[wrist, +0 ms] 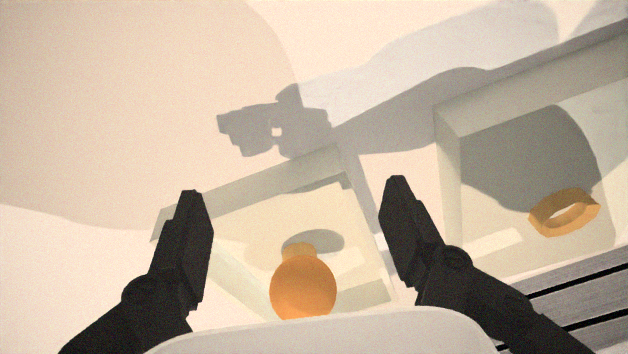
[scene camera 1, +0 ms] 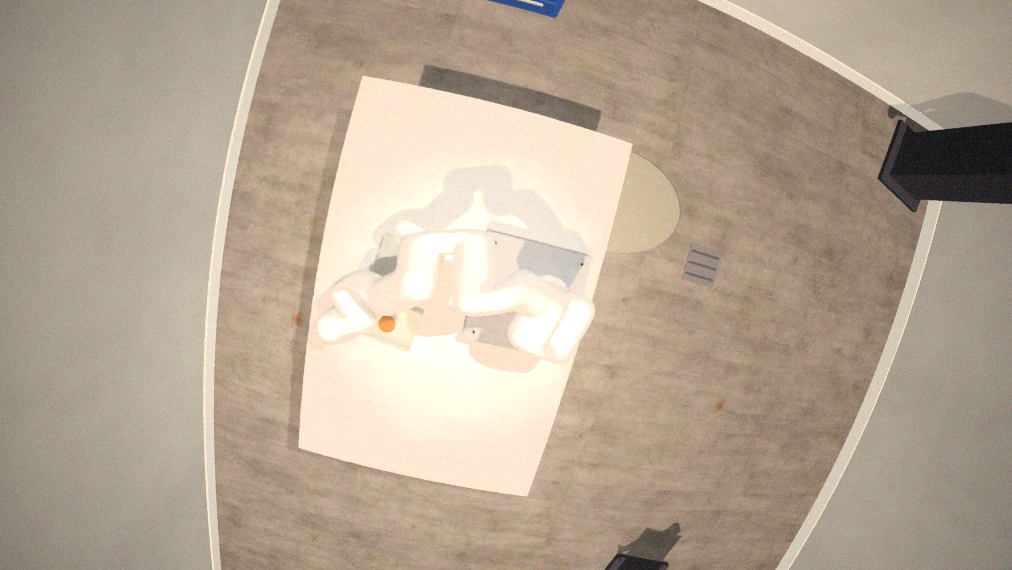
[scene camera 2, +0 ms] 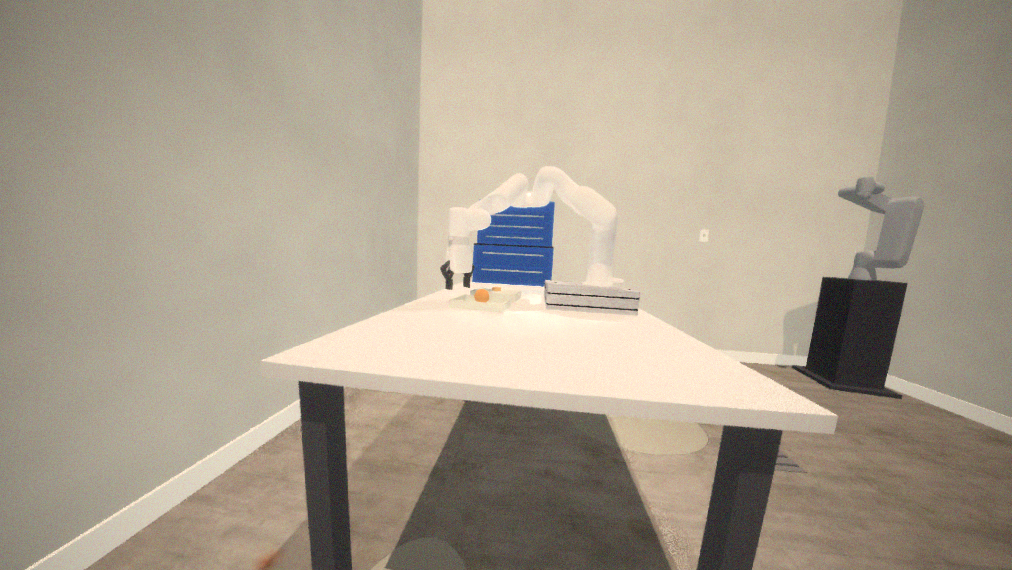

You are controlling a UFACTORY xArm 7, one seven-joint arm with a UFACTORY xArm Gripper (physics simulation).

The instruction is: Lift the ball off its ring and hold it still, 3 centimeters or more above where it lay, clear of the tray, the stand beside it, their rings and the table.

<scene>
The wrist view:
my gripper: 297, 203
orange ball: 302, 286
pale tray: 308, 205
</scene>
